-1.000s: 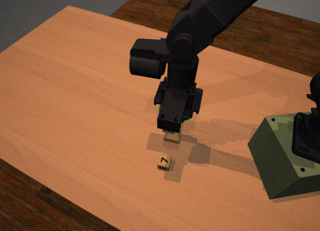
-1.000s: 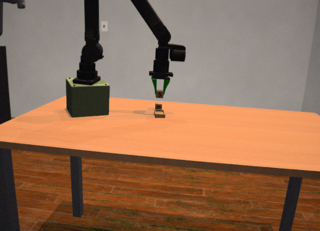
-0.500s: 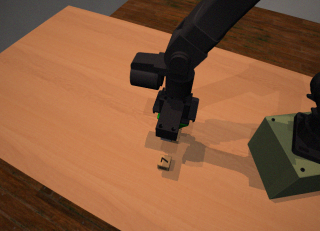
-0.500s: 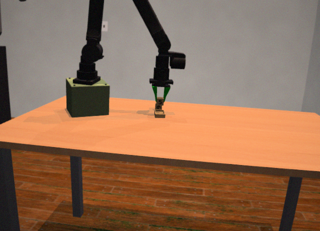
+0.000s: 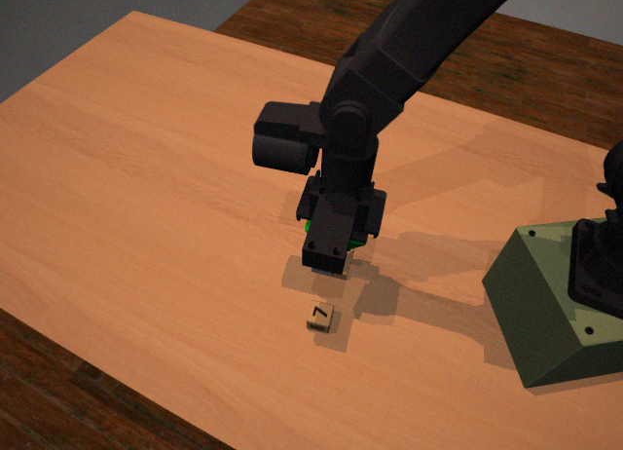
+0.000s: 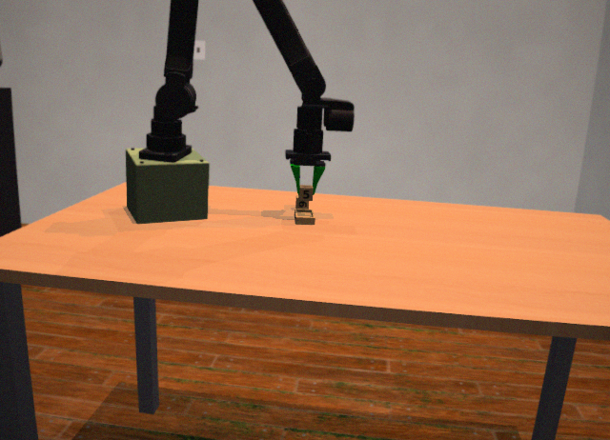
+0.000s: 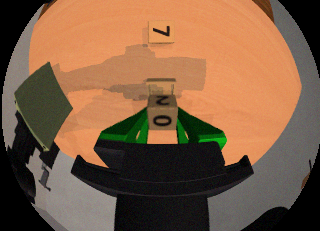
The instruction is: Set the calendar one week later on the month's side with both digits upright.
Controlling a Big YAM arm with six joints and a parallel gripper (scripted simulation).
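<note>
My hand is 60 mm above the tray and 20 mm to the left of it.
</note>
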